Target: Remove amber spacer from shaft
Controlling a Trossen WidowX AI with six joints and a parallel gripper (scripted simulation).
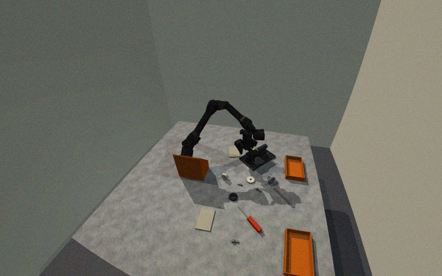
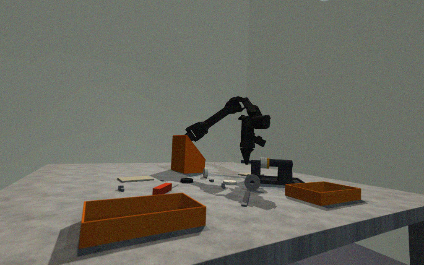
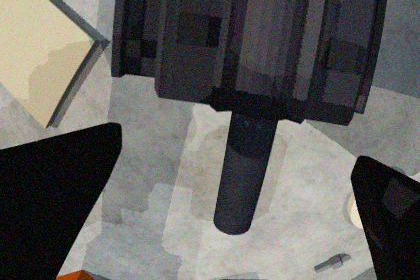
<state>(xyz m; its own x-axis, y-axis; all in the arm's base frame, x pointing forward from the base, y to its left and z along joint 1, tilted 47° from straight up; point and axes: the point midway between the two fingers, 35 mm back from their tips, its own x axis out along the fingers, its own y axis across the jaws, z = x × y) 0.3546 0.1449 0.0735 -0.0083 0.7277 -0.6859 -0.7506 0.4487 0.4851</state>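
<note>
The dark shaft lies 40 mm ahead of my gripper tip, 50 mm to the left of it and 10 mm above it. From my gripper tip the other things lie so: amber spacer: 60 mm ahead, 70 mm to the left, 10 mm above; white spacer: 50 mm ahead, 50 mm to the left, 10 mm above; white ring: 50 mm ahead, 130 mm to the right, 70 mm below.
</note>
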